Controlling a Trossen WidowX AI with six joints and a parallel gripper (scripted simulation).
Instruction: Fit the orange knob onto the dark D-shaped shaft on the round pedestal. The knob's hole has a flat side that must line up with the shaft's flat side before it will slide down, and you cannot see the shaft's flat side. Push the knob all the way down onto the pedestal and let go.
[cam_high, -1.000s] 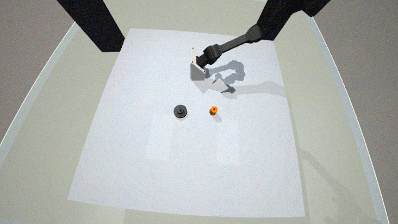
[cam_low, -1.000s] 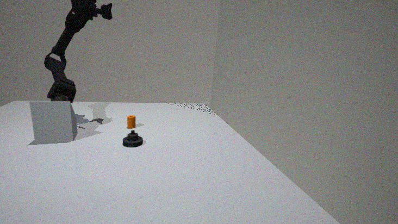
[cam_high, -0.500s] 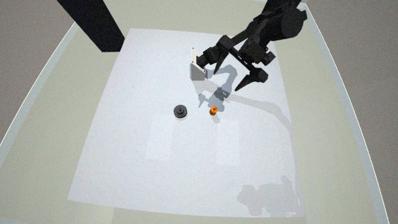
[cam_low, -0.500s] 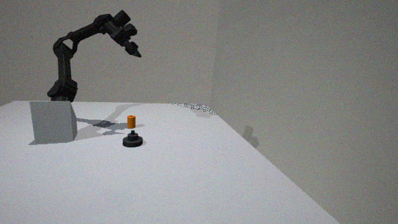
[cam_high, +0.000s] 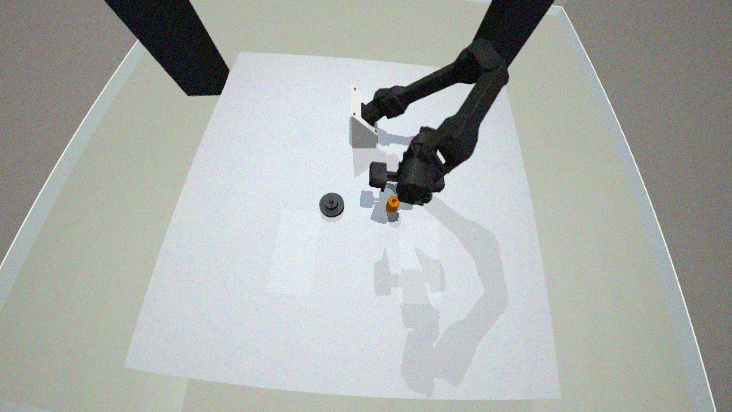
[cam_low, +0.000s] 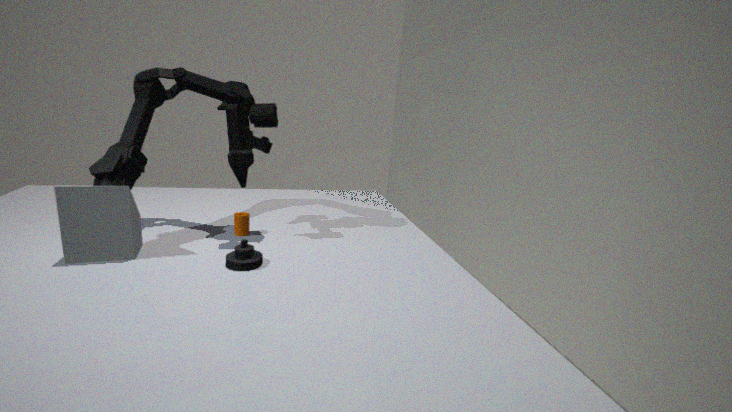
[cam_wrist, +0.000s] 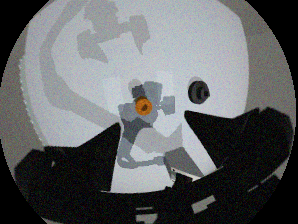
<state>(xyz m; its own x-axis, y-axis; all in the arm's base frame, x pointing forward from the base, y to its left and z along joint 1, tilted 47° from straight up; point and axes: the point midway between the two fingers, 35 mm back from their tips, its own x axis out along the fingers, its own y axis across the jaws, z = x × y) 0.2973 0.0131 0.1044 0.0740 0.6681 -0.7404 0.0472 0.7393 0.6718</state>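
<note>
My gripper tip is 12 cm above the orange knob. The rest, counted from my gripper tip: round black pedestal (20 cm to the right, 12 cm below, 1 cm behind).
</note>
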